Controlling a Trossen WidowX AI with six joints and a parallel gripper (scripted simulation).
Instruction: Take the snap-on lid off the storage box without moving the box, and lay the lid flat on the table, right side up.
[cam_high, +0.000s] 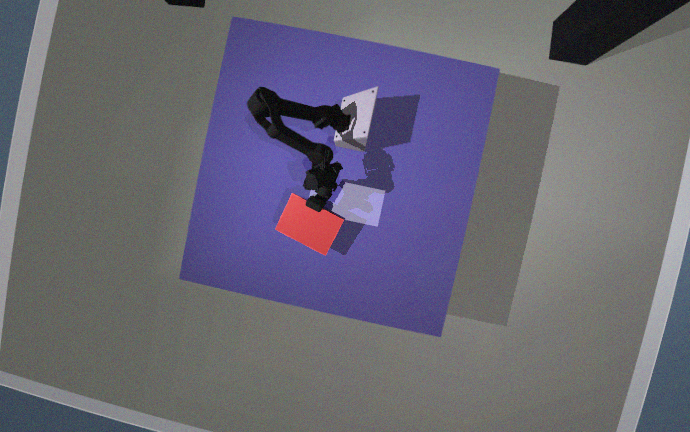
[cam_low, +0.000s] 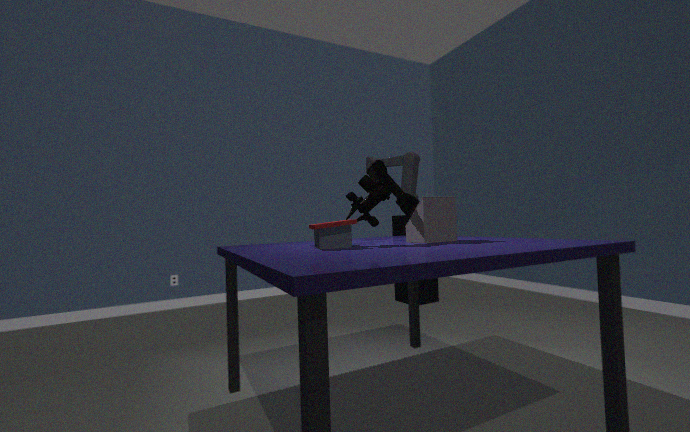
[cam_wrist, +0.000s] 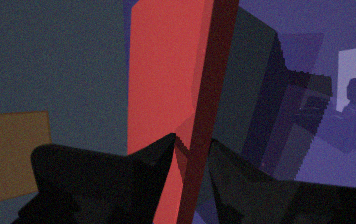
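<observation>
Now: gripper tip 7 cm short of the red lid and 2 cm to the left of it. The rest, counted from my gripper tip: grey storage box: 7 cm ahead, 2 cm to the right, 6 cm below.
</observation>
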